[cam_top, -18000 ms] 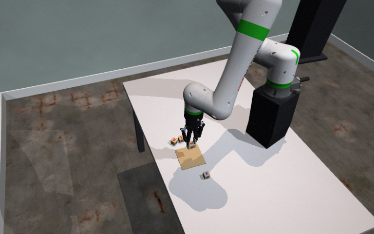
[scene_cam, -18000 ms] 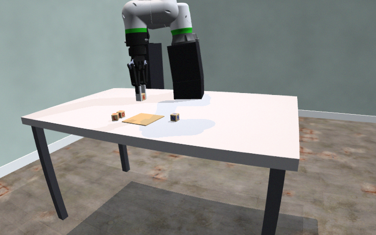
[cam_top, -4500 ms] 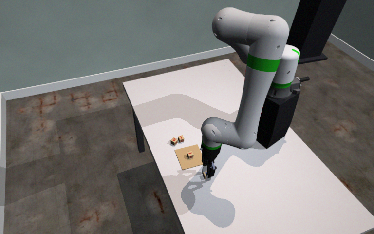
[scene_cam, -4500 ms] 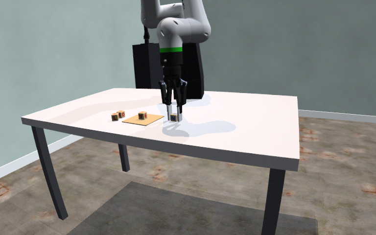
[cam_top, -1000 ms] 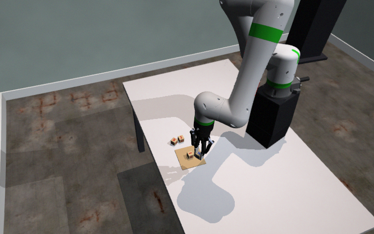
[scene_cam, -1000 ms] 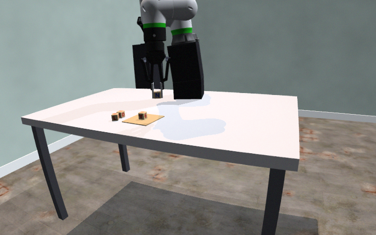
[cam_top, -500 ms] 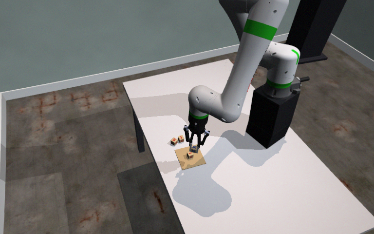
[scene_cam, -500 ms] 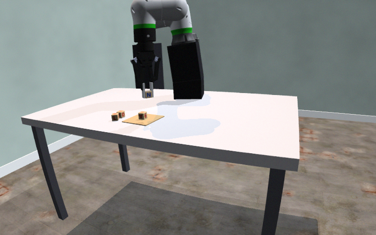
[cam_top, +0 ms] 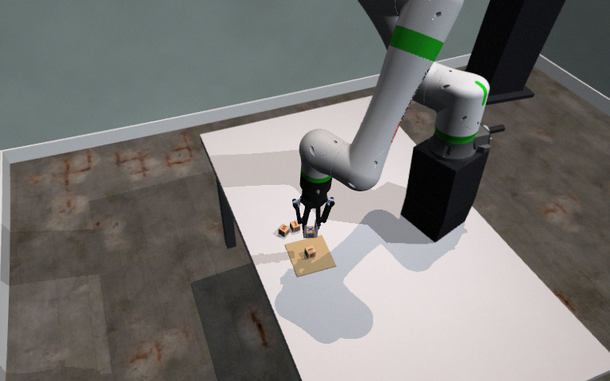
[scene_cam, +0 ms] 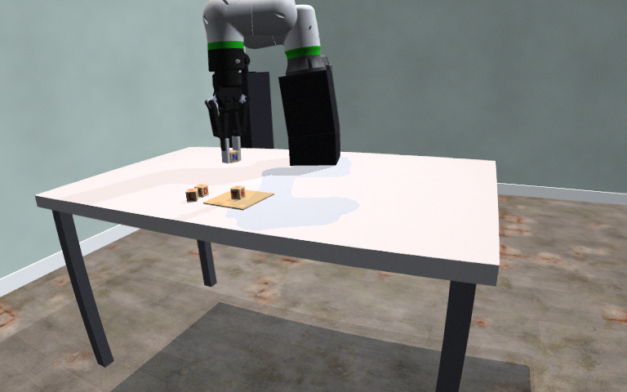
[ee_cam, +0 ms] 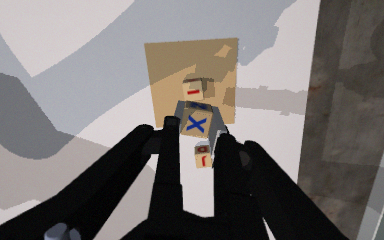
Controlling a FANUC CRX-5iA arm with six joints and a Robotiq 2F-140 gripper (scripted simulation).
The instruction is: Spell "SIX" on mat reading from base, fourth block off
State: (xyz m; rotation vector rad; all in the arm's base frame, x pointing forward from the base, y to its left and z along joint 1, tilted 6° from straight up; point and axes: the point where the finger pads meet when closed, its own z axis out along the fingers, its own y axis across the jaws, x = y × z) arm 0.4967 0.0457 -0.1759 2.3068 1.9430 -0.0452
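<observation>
The block is 10 mm to the left of my hand and 120 mm below it. The rest, counted from my hand: tan mat (10 mm to the left, 130 mm below).
</observation>
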